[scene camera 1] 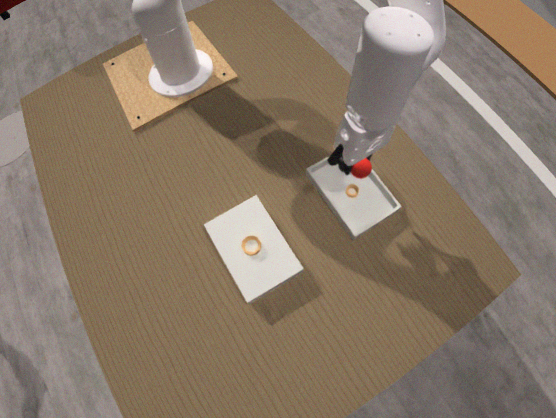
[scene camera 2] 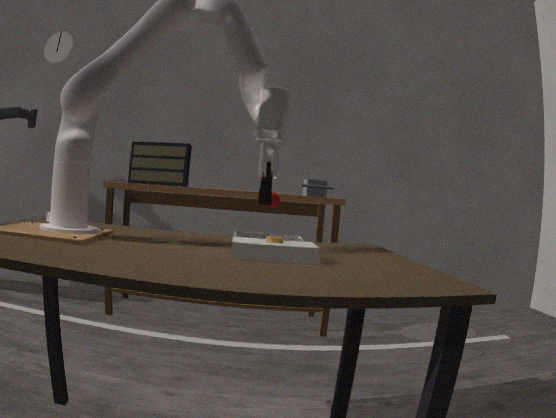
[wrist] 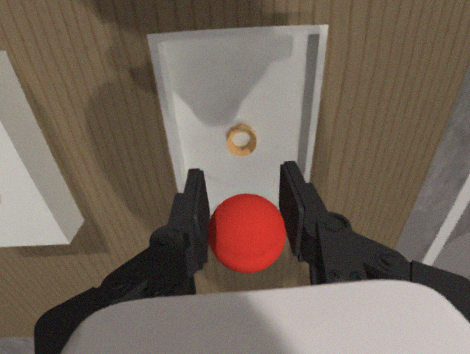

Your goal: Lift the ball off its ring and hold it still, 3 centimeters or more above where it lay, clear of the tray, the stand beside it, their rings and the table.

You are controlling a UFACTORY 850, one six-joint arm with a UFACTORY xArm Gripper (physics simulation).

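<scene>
The red ball (scene camera 1: 361, 168) (scene camera 2: 274, 199) (wrist: 247, 233) is held between the two black fingers of my gripper (wrist: 243, 187). The gripper is shut on it, and the ball hangs in the air well above the white tray (scene camera 1: 336, 210) (wrist: 170, 120). An orange ring (scene camera 1: 352, 191) (wrist: 241, 140) lies on the tray's floor with no ball on it. In the scene camera 2 view there is a wide gap between the ball and the white stand (scene camera 2: 275, 251). The stand also shows in the scene camera 1 view (scene camera 1: 270, 272). The tray is mostly hidden behind it in the scene camera 2 view.
A second orange ring (scene camera 1: 251, 245) (scene camera 2: 274, 239) sits on top of the stand, beside the tray. The arm's base stands on a wooden board (scene camera 1: 122, 90) (scene camera 2: 95, 234) at the table's far end. A wooden bench (scene camera 2: 225, 194) stands behind the table (scene camera 1: 165, 320).
</scene>
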